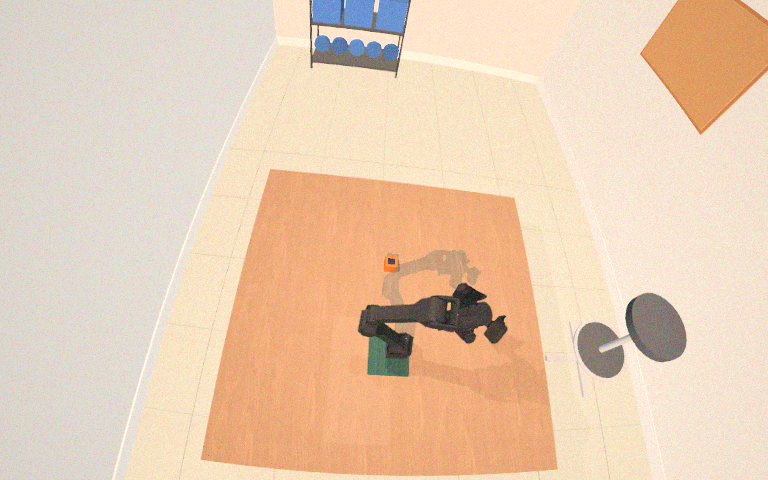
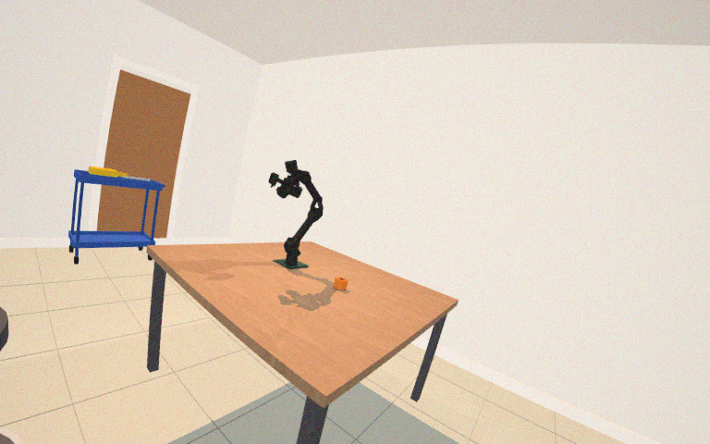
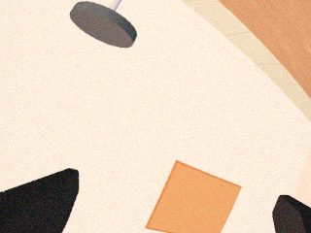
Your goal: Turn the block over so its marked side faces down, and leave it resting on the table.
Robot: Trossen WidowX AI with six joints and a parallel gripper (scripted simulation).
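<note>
Now: the block 34 cm ahead of my gripper tip, 24 cm to the left of it and 40 cm below it.
</note>
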